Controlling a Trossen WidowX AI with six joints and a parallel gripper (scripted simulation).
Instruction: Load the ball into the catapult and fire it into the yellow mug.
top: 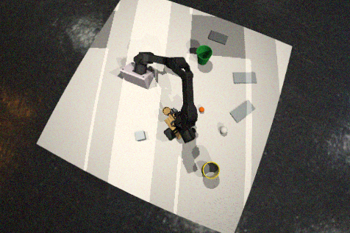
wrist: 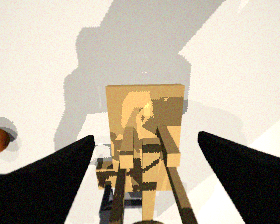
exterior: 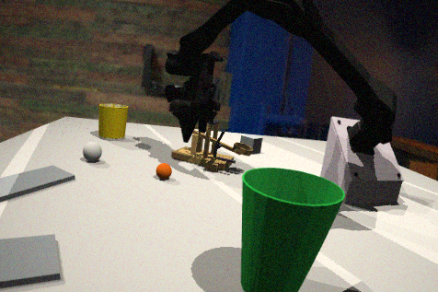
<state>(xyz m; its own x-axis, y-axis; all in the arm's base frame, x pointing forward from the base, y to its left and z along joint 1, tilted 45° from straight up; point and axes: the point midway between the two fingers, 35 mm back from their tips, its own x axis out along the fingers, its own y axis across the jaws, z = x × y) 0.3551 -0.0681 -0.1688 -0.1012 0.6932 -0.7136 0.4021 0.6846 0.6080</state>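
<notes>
Now: gripper tip 170 mm to the right of the orange ball, 50 mm short of it and 40 mm above it. Round my gripper tip: wooden catapult 60 mm behind, 40 mm to the left; then white ball 220 mm ahead, 120 mm to the left, 30 mm below; then small grey cube 180 mm behind, 140 mm to the right, 30 mm below.
</notes>
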